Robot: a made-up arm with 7 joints. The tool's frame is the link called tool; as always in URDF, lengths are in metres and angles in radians.
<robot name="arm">
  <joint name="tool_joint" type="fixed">
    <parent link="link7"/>
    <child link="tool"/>
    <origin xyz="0 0 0" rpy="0 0 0"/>
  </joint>
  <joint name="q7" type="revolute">
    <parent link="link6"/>
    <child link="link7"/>
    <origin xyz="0 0 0" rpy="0 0 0"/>
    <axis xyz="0 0 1"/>
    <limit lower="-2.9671" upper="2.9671"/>
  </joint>
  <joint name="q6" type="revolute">
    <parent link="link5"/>
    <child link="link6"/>
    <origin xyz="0 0 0" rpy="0 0 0"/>
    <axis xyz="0 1 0"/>
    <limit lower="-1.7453" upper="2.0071"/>
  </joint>
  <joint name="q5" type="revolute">
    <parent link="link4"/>
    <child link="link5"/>
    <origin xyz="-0.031 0 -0.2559" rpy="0 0 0"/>
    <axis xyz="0 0 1"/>
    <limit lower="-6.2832" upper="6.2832"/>
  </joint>
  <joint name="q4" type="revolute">
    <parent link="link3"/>
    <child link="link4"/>
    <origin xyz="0.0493 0 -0.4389" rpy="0 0 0"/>
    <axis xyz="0 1 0"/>
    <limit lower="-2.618" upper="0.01"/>
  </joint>
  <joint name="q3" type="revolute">
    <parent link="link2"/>
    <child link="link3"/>
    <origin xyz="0 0 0" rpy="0 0 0"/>
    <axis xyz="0 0 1"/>
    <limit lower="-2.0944" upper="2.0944"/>
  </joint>
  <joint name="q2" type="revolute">
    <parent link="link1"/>
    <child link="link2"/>
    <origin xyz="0 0 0" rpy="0 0 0"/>
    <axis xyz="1 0 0"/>
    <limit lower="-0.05" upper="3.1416"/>
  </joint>
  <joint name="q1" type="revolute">
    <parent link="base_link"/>
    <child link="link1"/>
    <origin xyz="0 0 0" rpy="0 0 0"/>
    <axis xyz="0 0.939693 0.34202"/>
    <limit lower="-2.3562" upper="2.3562"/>
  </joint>
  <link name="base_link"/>
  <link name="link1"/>
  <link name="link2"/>
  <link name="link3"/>
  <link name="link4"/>
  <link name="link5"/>
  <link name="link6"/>
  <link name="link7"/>
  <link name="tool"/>
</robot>
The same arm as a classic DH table. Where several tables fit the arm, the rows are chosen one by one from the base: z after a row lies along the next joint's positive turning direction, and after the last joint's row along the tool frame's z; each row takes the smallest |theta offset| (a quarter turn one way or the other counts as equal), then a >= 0, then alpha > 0; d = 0 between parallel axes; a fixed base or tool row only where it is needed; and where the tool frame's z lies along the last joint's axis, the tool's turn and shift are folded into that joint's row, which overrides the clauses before.
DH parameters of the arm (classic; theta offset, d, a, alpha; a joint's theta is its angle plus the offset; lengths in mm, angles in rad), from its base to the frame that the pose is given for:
base (fixed): 0 0 0 -1.2218
q1: 1.5708 0 0 1.5708
q2: 1.2218 0 0 -1.5708
q3: -1.5708 -438.9 49.3 -1.5708
q4: 0 0 -31 1.5708
q5: 0 -255.9 0 -1.5708
q6: 0 0 0 1.5708
q7: 0 0 0 0
Joint limits (rad, base to tool): -2.3562..2.3562 -0.05..3.1416 -2.0944..2.0944 -2.618..0.01 -6.2832..6.2832 -1.7453..2.0071 -2.9671..2.9671

